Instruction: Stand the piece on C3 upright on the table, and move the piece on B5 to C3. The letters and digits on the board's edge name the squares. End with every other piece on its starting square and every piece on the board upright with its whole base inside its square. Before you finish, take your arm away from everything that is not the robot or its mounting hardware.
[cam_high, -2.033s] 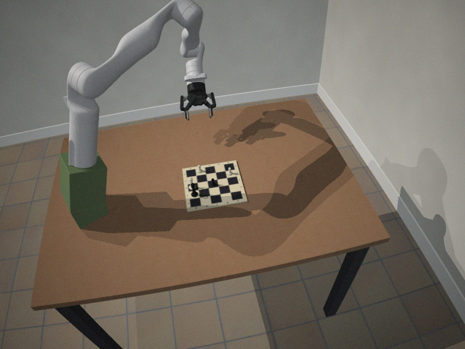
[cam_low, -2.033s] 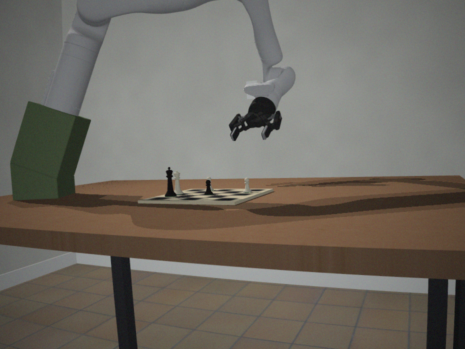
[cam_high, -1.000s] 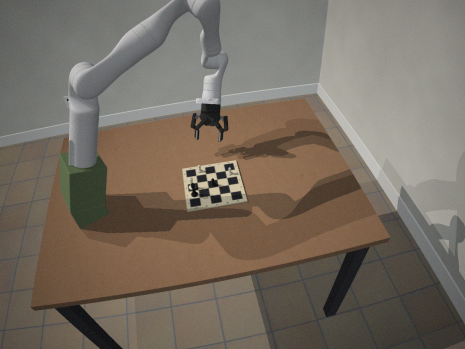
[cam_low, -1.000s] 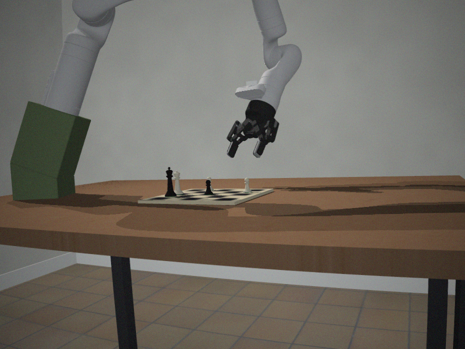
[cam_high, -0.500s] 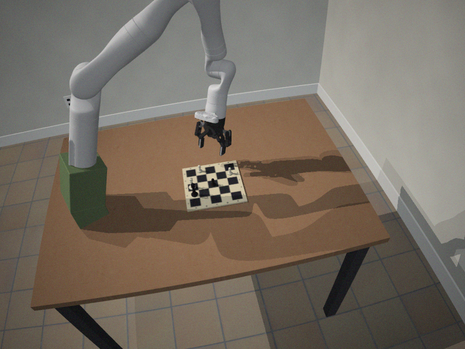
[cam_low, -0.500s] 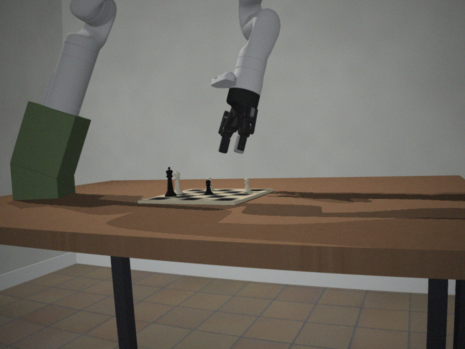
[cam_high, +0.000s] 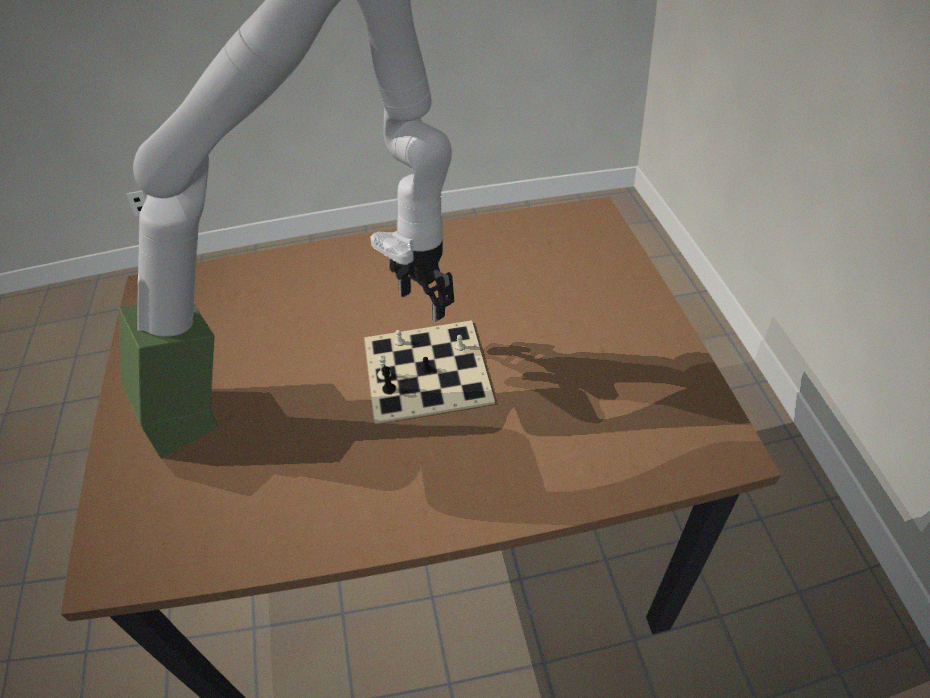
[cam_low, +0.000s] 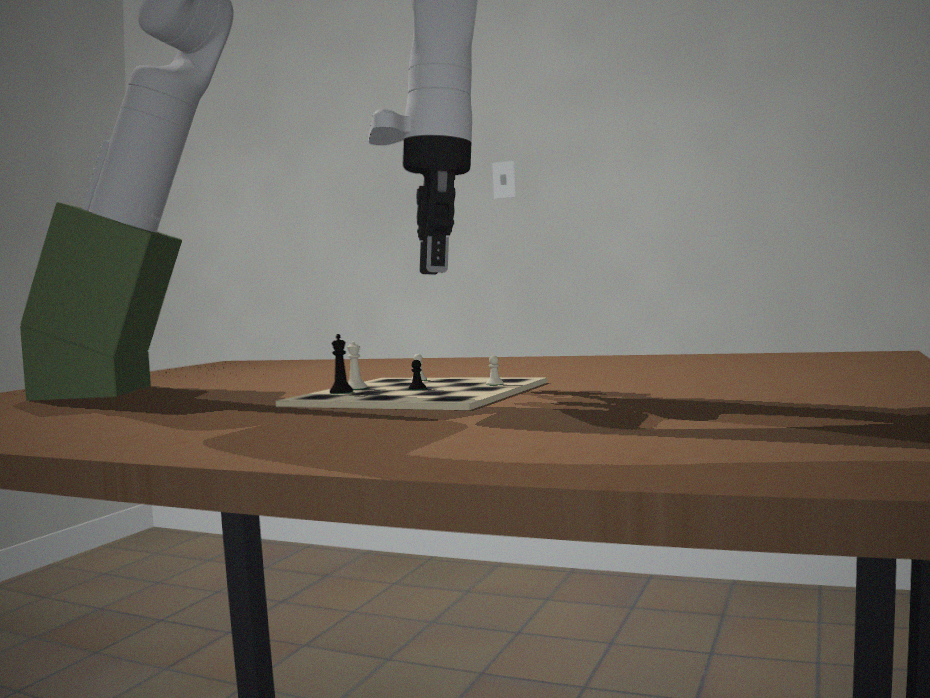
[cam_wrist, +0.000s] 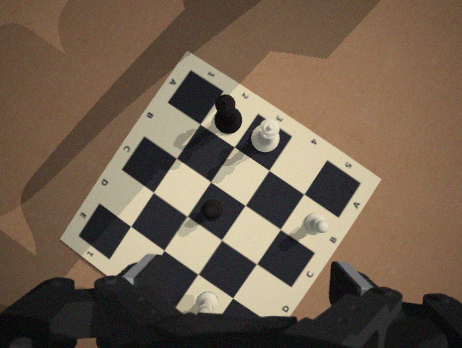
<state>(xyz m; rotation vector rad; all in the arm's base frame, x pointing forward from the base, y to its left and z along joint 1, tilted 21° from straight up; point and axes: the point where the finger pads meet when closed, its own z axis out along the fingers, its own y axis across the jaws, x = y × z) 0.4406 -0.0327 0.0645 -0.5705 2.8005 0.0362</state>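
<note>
Now: the black pawn 120 mm below my hand, 40 mm to the right of it and 10 mm behind it. Also, from my hand: tall white piece (100 mm below, 90 mm behind, 20 mm to the right); chessboard (130 mm below, 30 mm to the right, 10 mm behind); black king (100 mm below, 90 mm behind, 60 mm to the right).
</note>
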